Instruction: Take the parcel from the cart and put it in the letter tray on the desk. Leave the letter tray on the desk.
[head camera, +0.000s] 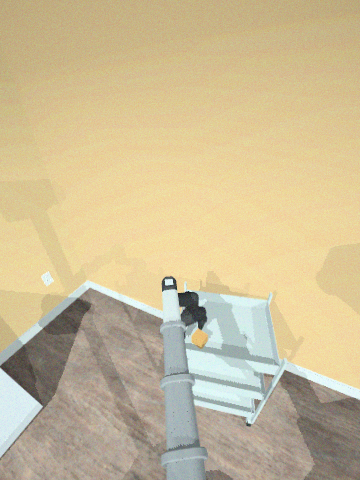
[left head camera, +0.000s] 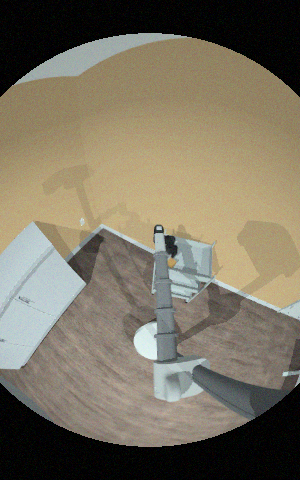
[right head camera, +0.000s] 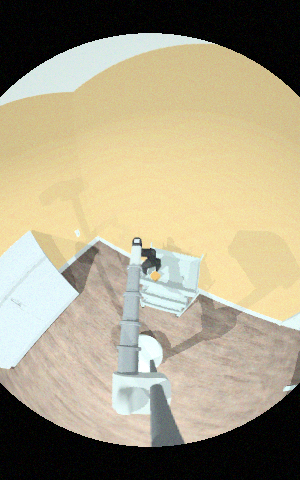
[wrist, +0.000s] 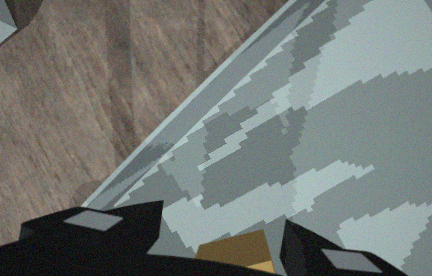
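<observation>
The parcel, a small orange-tan block, is over the top tray of the white cart, near the cart's arm side. My gripper is open. In the wrist view the parcel shows low between the two black fingers, with gaps on both sides; its lower part is hidden by the gripper body. Whether it rests on the tray cannot be seen. The letter tray does not show, and no desk can be made out for certain.
My telescoping arm reaches past the cart's left side and hides part of it. The cart has lower shelves and stands by the yellow wall. A white cabinet-like unit with handles stands at the left.
</observation>
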